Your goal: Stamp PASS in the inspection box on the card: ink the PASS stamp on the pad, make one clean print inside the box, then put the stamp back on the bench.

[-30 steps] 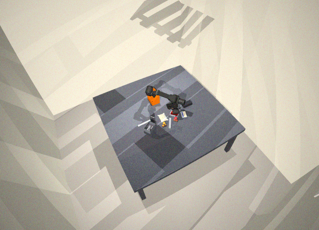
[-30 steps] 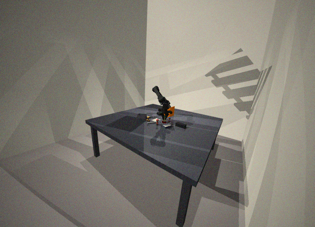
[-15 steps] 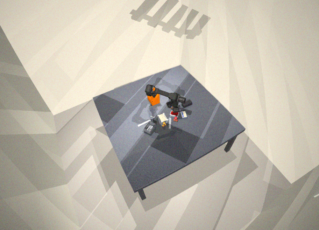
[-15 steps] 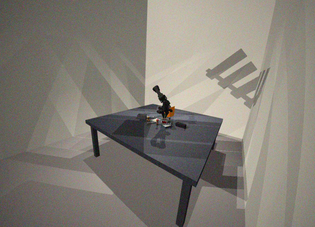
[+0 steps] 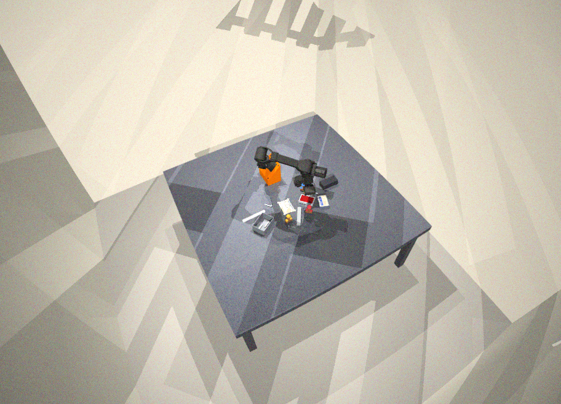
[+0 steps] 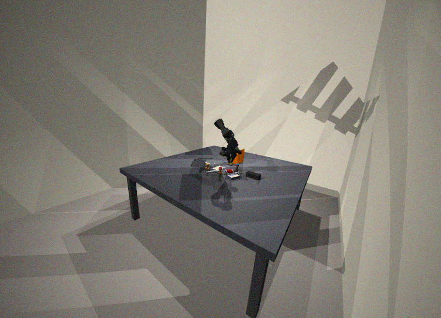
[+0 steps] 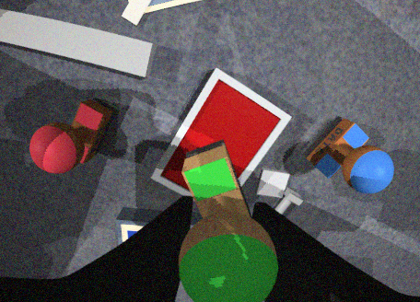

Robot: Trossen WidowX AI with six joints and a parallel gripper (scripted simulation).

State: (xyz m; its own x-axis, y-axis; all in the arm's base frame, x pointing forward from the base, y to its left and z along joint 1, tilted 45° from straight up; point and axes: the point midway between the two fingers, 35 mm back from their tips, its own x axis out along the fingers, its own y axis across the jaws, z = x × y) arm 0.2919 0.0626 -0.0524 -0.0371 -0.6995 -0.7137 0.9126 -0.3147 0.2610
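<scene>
Now: gripper tip 3 cm past the cream card, 13 cm to the left of it and 9 cm above it. The rest, counted from my gripper tip: blue-topped stamp: 8 cm behind, 3 cm to the left, 7 cm below; green-topped PASS stamp: right at my gripper tip; red ink pad: 8 cm below.
</scene>
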